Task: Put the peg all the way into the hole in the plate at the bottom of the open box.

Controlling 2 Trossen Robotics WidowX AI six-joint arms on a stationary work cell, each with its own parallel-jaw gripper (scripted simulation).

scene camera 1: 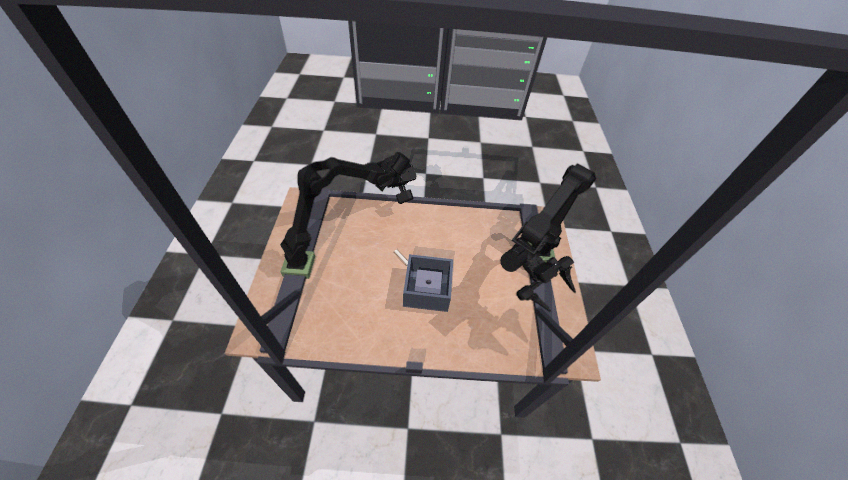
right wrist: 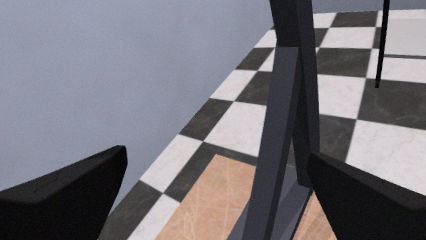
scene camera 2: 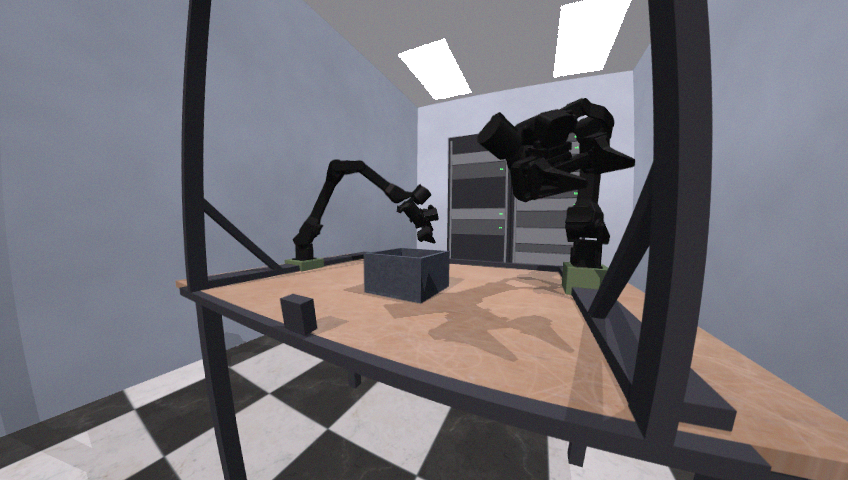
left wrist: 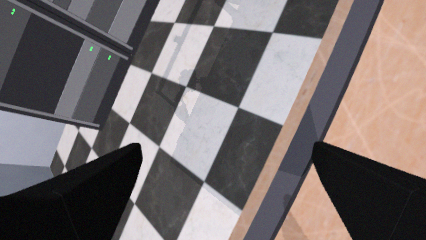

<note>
I see my left gripper (left wrist: 227, 150), my right gripper (scene camera 2: 611, 173), a box (scene camera 2: 415, 275) and a small dark block (scene camera 2: 298, 311).
The box also shows in scene camera 1 (scene camera 1: 411, 299). My right gripper also shows in scene camera 1 (scene camera 1: 562, 302) and in the right wrist view (right wrist: 219, 158). The right wrist view does not show the box: it is out of frame. The left wrist view does not show the box: it is out of frame.
</note>
